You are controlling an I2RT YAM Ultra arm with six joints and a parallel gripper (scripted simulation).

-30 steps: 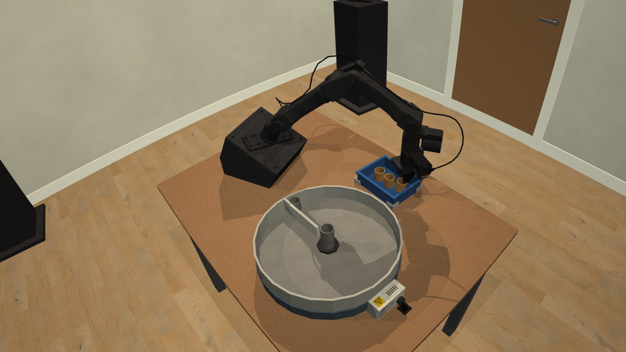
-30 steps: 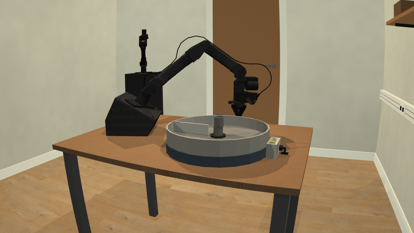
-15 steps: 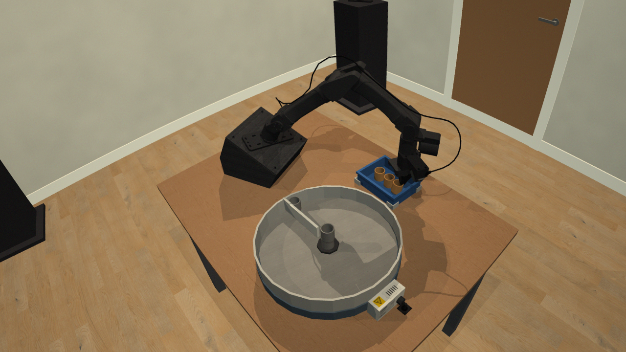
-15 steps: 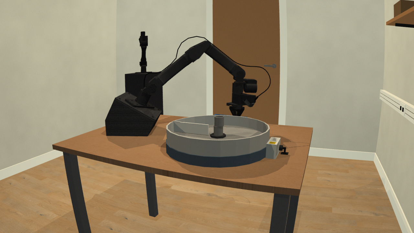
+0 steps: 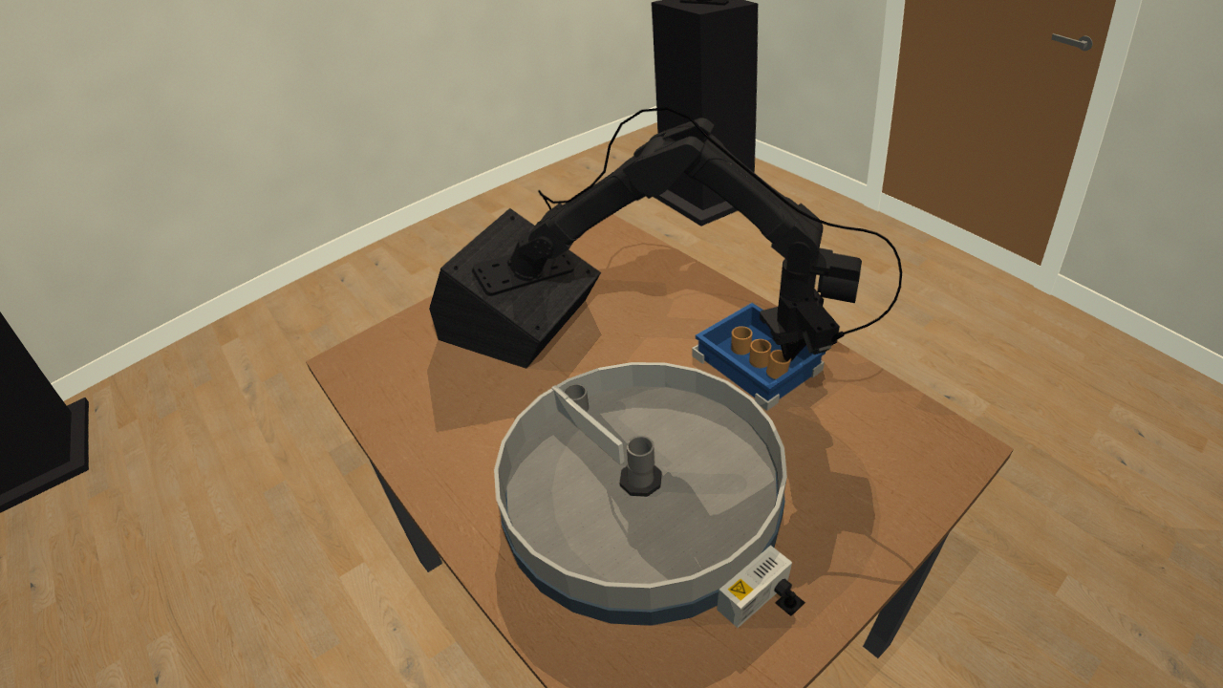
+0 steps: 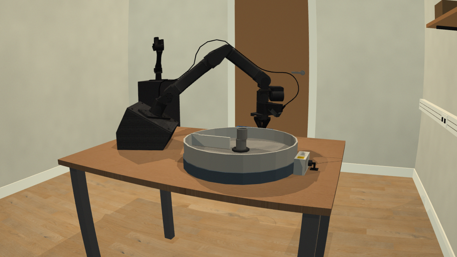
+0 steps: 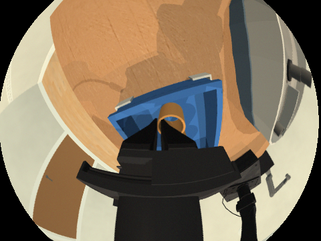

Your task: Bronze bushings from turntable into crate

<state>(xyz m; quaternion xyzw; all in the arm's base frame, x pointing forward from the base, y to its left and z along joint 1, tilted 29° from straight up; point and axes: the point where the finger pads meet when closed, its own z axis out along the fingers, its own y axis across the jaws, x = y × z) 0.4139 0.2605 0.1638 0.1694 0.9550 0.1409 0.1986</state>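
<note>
Now: the blue crate 50 mm behind my hand, 20 mm to the right of it and 20 mm below it. From my hand the other things lie so: grey turntable 70 mm ahead, 370 mm to the right, 10 mm above.
</note>
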